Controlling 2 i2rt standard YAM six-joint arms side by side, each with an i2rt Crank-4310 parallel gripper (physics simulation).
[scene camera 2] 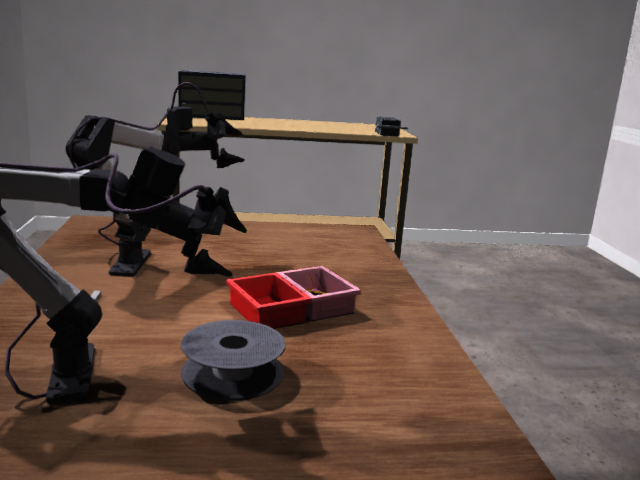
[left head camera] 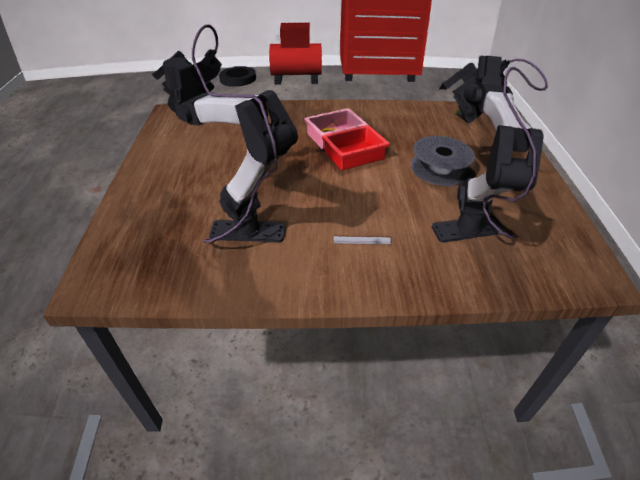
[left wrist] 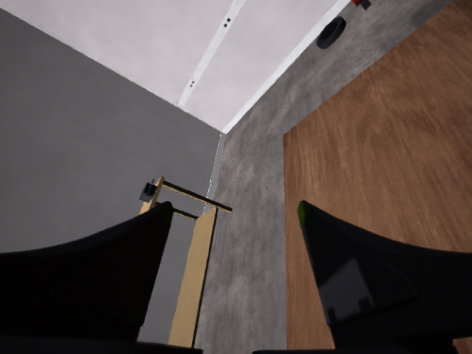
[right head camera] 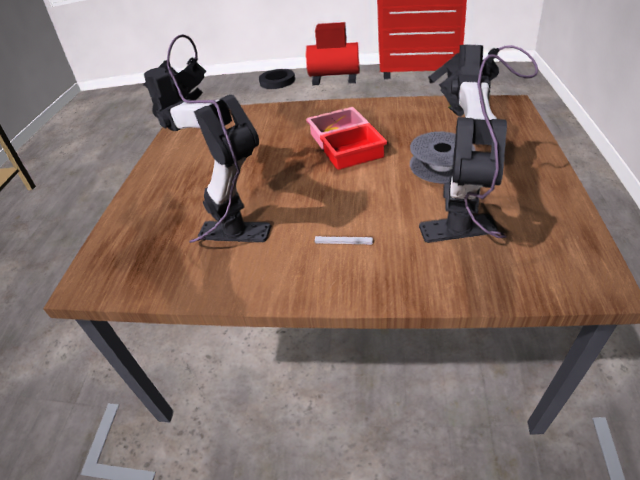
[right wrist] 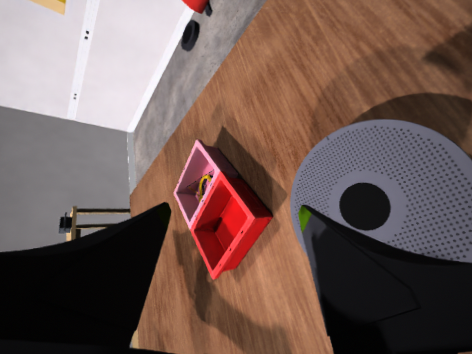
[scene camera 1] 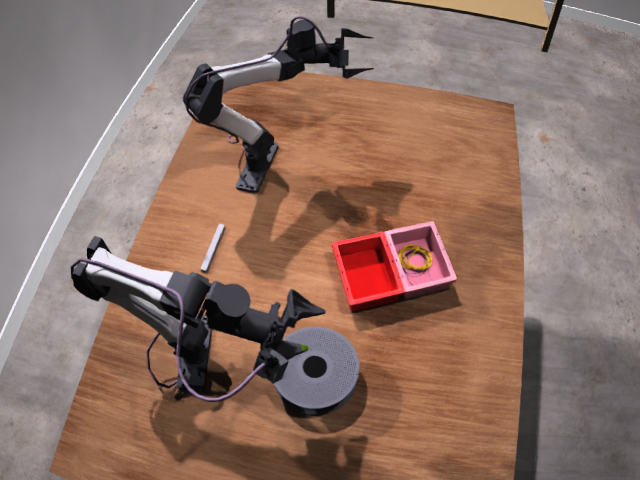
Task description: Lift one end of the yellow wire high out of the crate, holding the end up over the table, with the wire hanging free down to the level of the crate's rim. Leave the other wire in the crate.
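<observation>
The yellow wire lies coiled inside the pink crate. A thin dark wire shows faintly beside the coil in the same crate. My left gripper is open and empty, high over the table's far-left part in the left head camera, well away from the crate. My right gripper is open and empty, raised near the grey spool and apart from the crates.
A red crate stands against the pink crate. A grey spool stands to the right of the crates in the left head camera. A pale bar lies between the arm bases.
</observation>
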